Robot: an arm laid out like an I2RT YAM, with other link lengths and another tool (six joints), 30 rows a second.
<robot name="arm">
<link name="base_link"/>
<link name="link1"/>
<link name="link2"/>
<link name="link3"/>
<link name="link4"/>
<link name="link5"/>
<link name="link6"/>
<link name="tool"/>
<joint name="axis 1" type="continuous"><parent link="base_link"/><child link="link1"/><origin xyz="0 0 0.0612" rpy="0 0 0"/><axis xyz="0 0 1"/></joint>
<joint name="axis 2" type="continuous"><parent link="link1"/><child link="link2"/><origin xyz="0.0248 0.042 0.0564" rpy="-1.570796 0 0"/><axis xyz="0 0 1"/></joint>
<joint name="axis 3" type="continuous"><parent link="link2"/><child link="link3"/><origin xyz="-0.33 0 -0.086" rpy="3.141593 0 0"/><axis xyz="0 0 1"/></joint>
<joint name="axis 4" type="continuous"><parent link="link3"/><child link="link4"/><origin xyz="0.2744 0.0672 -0.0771" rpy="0 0 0"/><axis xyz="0 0 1"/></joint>
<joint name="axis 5" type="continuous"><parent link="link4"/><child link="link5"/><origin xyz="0.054 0.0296 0.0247" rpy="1.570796 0 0"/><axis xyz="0 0 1"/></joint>
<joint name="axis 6" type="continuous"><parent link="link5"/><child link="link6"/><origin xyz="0.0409 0 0.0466" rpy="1.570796 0 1.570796"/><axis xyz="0 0 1"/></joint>
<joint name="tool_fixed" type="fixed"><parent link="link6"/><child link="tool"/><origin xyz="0.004 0.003 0.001" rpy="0.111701 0 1.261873"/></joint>
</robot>
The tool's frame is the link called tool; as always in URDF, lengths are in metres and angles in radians. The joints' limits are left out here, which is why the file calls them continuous.
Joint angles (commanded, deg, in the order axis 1, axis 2, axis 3, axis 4, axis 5, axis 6), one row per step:
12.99, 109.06, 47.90, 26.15, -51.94, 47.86
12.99, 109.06, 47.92, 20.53, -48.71, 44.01
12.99, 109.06, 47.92, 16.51, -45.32, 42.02
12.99, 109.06, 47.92, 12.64, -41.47, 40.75
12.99, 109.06, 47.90, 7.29, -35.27, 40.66
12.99, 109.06, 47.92, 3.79, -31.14, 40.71
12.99, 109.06, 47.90, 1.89, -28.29, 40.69
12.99, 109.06, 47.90, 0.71, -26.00, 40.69
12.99, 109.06, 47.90, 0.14, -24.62, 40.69
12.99, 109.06, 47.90, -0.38, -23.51, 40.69
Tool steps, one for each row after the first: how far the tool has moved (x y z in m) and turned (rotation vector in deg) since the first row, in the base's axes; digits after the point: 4 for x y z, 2 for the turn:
-0.0043, -0.0028, -0.0061, -4.41, 1.69, -1.04
-0.0075, -0.0054, -0.0106, -8.19, 3.47, -2.61
-0.0107, -0.0084, -0.0149, -12.20, 5.67, -4.55
-0.0158, -0.0133, -0.0206, -18.12, 9.91, -8.24
-0.0194, -0.0167, -0.0239, -22.19, 12.65, -10.54
-0.0214, -0.0191, -0.0257, -24.95, 13.99, -12.07
-0.0225, -0.0209, -0.0269, -27.07, 14.73, -13.33
-0.0230, -0.0220, -0.0275, -28.32, 15.03, -14.10
-0.0235, -0.0229, -0.0280, -29.34, 15.32, -14.71

